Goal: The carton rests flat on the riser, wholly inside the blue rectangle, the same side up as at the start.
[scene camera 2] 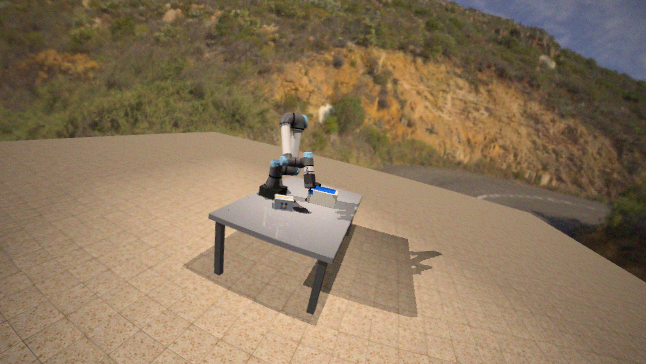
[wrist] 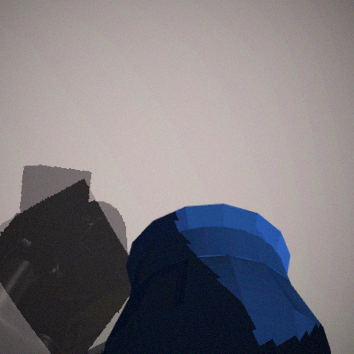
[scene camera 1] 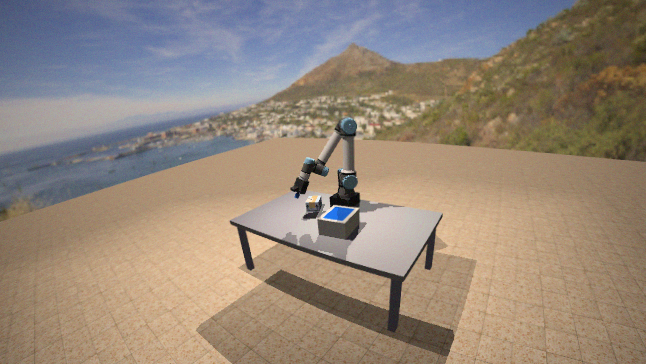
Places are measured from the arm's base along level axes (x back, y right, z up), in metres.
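Pixels of known places: end effector, tool point: (scene camera 2: 310, 194) (wrist: 209, 274) (scene camera 1: 296, 197); arm's base, origin of the base link: (scene camera 2: 274, 185) (scene camera 1: 346, 194).
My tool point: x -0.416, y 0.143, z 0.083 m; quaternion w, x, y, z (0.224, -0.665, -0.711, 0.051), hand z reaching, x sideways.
For each thing: its top centre in the pictures, then the offset to it from my tool point. Level surfaces: height alone.
- carton, middle of its top: (scene camera 2: 284, 197) (scene camera 1: 313, 198) dx +0.200, dy +0.029, dz -0.083 m
- riser, middle of its top: (scene camera 1: 338, 213) (scene camera 2: 324, 189) dx +0.038, dy -0.388, dz -0.049 m
- blue rectangle, middle of its top: (scene camera 1: 338, 213) (scene camera 2: 324, 189) dx +0.038, dy -0.388, dz -0.049 m
- grey table, its level: dz -0.169 m
The carton (scene camera 1: 313, 204) (scene camera 2: 284, 202), white-grey with an orange-tan strip on top and dark marks on its sides, sits level on the table, beside the riser and apart from it. The riser (scene camera 1: 337, 228) (scene camera 2: 322, 200) is a grey-beige block. The blue rectangle (scene camera 1: 340, 214) (scene camera 2: 325, 190) on its top bears no carton. My gripper (scene camera 1: 297, 195) (scene camera 2: 310, 192) (wrist: 215, 240), a blue suction cup, is open and holds nothing. In the first scene view it hangs above the table, up and left of the carton, clear of it. The carton cannot be made out for certain in the wrist view.
The grey table (scene camera 1: 390, 235) (scene camera 2: 260, 222) carries the arm's dark base (scene camera 1: 344, 199) (scene camera 2: 272, 190), which stands behind the riser in the first scene view. Dark angular shapes and shadows lie left of the cup in the wrist view.
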